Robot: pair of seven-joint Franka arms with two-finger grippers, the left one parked.
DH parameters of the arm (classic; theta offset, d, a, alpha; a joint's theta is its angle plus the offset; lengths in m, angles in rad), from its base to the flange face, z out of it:
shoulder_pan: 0 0.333 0 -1.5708
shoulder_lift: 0 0 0 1.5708
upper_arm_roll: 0 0.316 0.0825 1.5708
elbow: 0 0 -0.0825 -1.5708
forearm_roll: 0 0.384 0 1.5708
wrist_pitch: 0 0 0.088 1.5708
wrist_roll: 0 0.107 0 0
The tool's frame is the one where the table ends.
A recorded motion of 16 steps. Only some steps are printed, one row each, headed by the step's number.
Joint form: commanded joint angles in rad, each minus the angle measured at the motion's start. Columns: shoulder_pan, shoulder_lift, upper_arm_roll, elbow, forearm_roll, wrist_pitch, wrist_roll.
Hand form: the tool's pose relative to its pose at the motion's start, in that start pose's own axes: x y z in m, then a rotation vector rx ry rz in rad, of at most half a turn. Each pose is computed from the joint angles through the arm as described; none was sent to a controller.
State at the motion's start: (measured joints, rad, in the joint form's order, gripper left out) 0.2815 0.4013 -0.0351 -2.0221 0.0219 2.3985 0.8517
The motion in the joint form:
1: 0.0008 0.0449 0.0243 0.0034 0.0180 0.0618 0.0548
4: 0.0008 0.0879 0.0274 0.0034 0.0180 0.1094 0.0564
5: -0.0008 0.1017 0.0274 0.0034 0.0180 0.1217 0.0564
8: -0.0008 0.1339 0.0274 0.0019 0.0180 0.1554 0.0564
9: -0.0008 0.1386 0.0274 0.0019 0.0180 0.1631 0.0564
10: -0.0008 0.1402 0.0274 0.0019 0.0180 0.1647 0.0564
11: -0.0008 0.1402 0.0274 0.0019 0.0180 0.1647 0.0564
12: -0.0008 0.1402 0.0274 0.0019 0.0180 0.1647 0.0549
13: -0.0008 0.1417 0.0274 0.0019 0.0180 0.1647 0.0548
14: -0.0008 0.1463 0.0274 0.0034 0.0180 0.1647 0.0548
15: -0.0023 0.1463 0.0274 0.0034 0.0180 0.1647 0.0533
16: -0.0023 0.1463 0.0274 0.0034 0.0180 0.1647 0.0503
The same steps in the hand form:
1: -0.0086 -0.0124 0.0204 0.0276 -0.0025 0.0458
4: -0.0093 -0.0138 0.0421 0.0309 0.0007 0.0455
5: -0.0087 -0.0129 0.0494 0.0294 0.0001 0.0474
8: -0.0093 -0.0119 0.0664 0.0286 0.0012 0.0480
9: -0.0091 -0.0120 0.0685 0.0308 0.0032 0.0481
10: -0.0092 -0.0119 0.0694 0.0308 0.0033 0.0482
11: -0.0092 -0.0119 0.0694 0.0308 0.0033 0.0482
12: -0.0092 -0.0119 0.0694 0.0308 0.0033 0.0467
13: -0.0093 -0.0117 0.0703 0.0296 0.0024 0.0466
14: -0.0093 -0.0117 0.0725 0.0271 0.0005 0.0466
15: -0.0086 -0.0111 0.0725 0.0271 0.0005 0.0466
16: -0.0086 -0.0111 0.0725 0.0271 0.0006 0.0436

